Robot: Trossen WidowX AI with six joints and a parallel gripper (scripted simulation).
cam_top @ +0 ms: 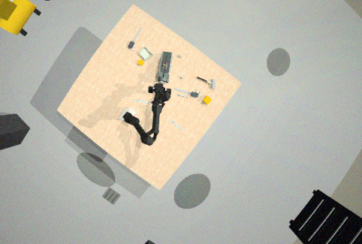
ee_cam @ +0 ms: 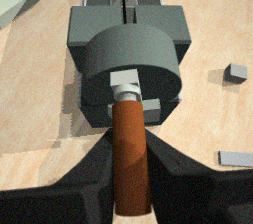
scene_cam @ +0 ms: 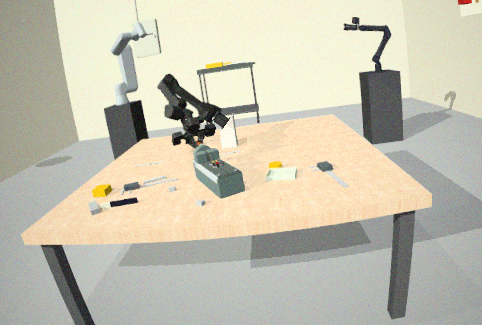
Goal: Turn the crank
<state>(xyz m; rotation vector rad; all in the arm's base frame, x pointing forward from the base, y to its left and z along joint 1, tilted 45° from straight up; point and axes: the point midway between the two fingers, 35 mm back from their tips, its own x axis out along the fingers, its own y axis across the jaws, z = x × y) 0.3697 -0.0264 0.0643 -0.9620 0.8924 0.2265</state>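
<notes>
Right now the crank is 1 cm above my gripper tip. The rest, counted from my gripper tip: red pointer 17 cm ahead, 9 cm to the left, 1 cm below; brown crank handle 3 cm above, 1 cm to the right, 1 cm behind; yellow disc 29 cm to the left, 8 cm below, 3 cm ahead.
</notes>
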